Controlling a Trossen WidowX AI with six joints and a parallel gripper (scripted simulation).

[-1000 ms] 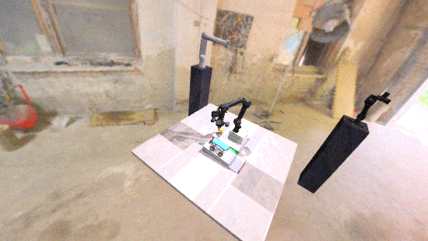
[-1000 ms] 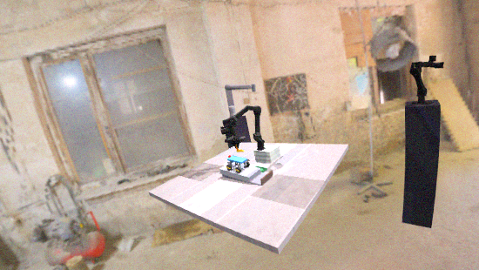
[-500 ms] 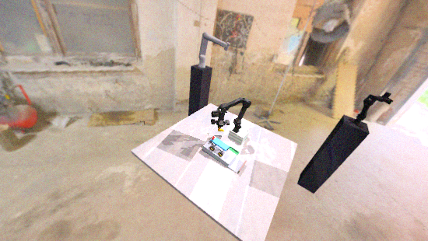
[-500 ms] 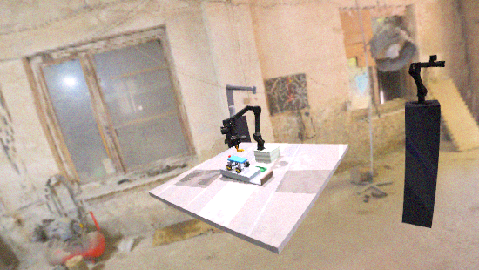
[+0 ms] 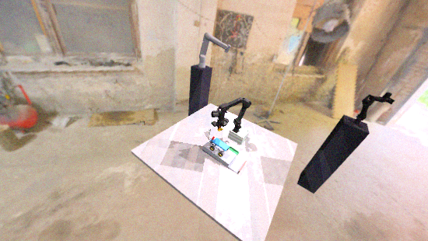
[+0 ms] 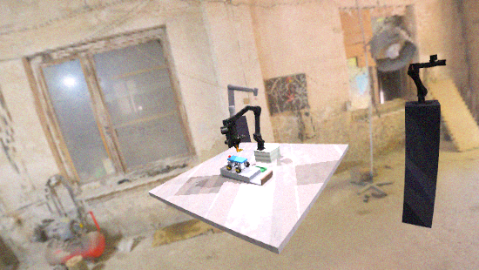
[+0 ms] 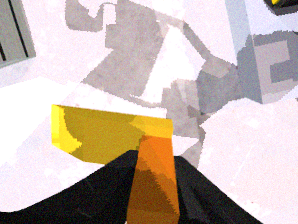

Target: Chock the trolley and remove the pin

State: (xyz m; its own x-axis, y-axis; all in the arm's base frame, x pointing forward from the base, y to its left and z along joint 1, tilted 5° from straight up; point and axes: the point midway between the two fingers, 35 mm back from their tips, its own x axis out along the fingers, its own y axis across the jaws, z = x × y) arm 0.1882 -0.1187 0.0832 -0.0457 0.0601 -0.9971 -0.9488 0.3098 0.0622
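Now: the trolley 15 cm ahead of my gripper tip, 13 cm to the left of it and 6 cm below it. From my gripper tip the other things lie so: yellow chock 2 cm behind, 1 cm to the left, 1 cm below; green tray 22 cm to the left, 18 cm below, 2 cm ahead; stop pin 14 cm ahead, 5 cm below, 3 cm to the left.
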